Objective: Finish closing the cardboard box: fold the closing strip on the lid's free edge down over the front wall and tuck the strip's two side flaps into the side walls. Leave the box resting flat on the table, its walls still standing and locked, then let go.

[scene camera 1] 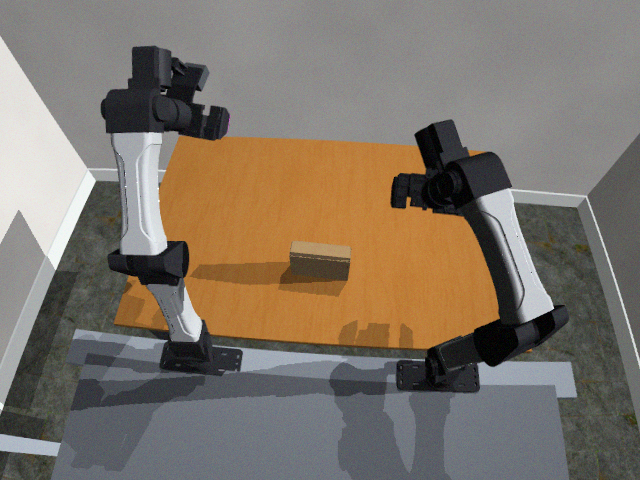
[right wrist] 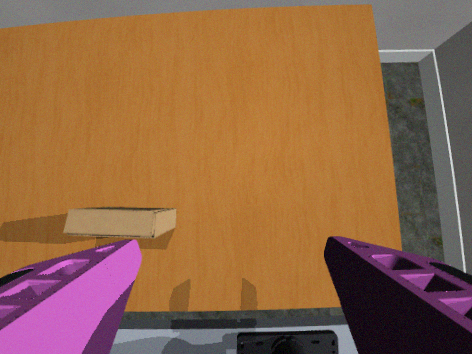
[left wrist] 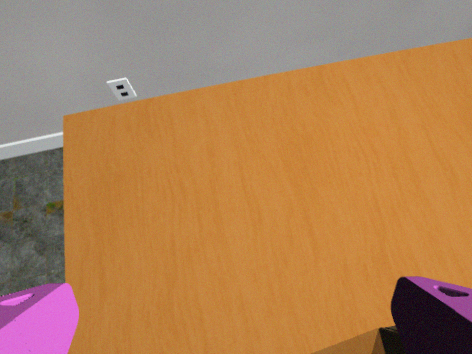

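The cardboard box (scene camera 1: 320,250) (right wrist: 112,222) rests on the table (scene camera 1: 310,196) (left wrist: 225,200) (right wrist: 250,125), with its lid down over the top. In scene camera 1 its front is shaded, and a thin dark seam runs just below the lid's front edge. No strip stands up there. The side flaps cannot be made out. My left gripper (scene camera 1: 216,98) (left wrist: 235,295) is open and empty, high at the upper left, apart from the box. My right gripper (scene camera 1: 421,193) (right wrist: 232,247) is open and empty, above the table to the right of the box, not touching it.
A grey wall (scene camera 1: 310,67) stands behind the table. The arms' black base plates (scene camera 1: 227,360) (scene camera 1: 465,378) sit on a grey bench (scene camera 1: 258,439) in front of the table. Shadows of the arms and box fall on table and bench. A dark corner shows at the left wrist view's bottom right.
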